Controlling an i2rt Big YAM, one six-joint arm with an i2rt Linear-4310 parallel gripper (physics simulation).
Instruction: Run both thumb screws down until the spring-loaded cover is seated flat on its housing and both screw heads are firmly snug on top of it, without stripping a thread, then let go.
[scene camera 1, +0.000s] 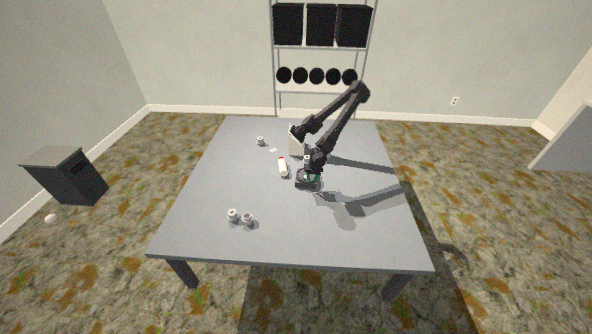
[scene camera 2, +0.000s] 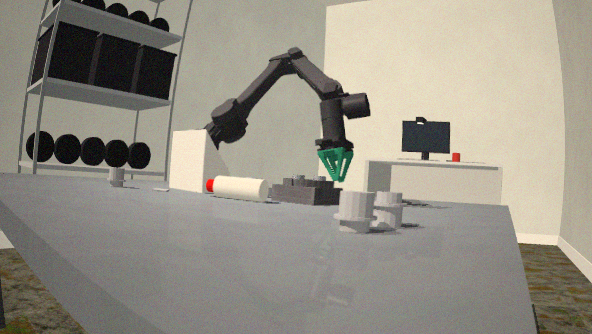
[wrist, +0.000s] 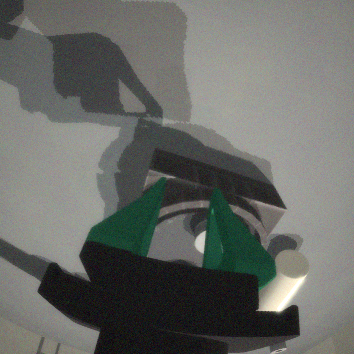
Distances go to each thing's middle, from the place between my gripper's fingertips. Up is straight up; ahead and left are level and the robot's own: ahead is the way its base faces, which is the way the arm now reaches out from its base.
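Scene:
Measured from the white cylinder with red cap (scene camera 2: 257, 190), my gripper is 30 mm above it, 140 mm past it and 200 mm to the left of it.

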